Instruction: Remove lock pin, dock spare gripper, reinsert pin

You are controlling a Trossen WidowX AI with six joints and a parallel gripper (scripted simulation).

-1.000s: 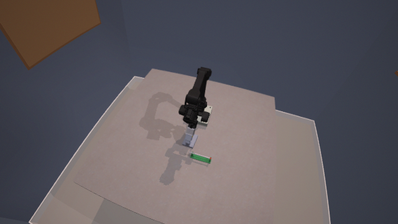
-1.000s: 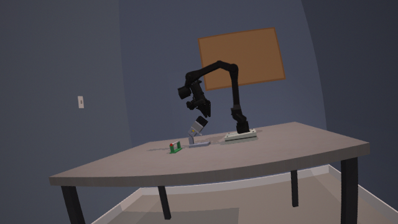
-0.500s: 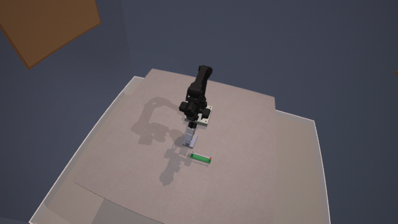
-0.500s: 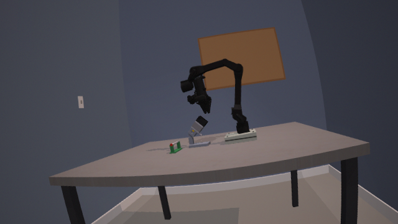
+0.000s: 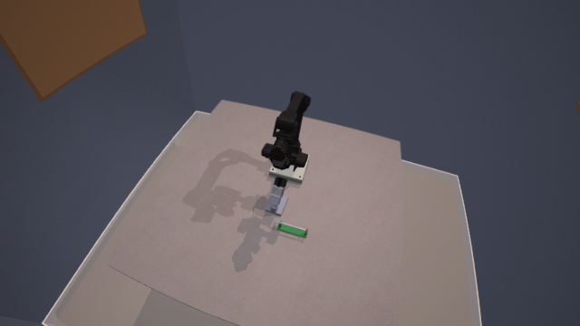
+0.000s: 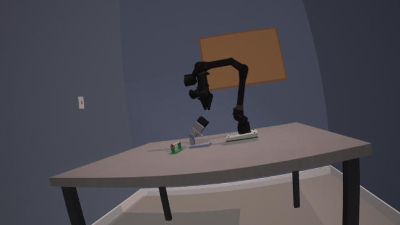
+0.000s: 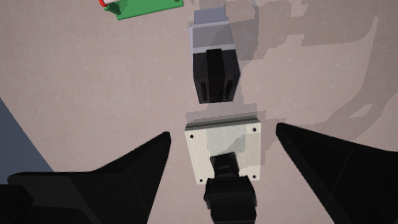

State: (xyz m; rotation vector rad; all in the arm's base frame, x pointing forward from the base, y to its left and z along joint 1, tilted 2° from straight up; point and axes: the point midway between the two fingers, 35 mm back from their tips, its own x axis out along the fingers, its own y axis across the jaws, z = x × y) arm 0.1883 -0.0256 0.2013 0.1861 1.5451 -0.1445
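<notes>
The green cradle is 200 mm ahead of my gripper tip, 180 mm below it and 80 mm to the left of it. Round my gripper tip: mount block (150 mm below, 80 mm ahead, 20 mm to the right); spare gripper (90 mm below, 60 mm ahead, 10 mm to the right).
</notes>
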